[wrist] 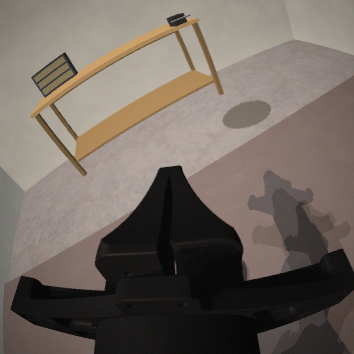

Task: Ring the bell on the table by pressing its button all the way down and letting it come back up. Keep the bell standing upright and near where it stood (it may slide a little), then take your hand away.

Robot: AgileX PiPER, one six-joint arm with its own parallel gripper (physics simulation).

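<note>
My gripper (171, 179) is shut, its two dark fingertips meeting at the middle of the wrist view, with nothing seen between them. It is above the brownish table top (220, 200), and the arm's shadow falls on the table to the right of the fingers. The bell and its button do not show in the wrist view.
A wooden two-level bench (135, 112) stands beyond the table's far edge, with a slatted dark-framed box (54, 75) and a small black object (176, 20) on its top. A dark round patch (246, 114) lies on the floor near the bench. Pale walls stand behind.
</note>
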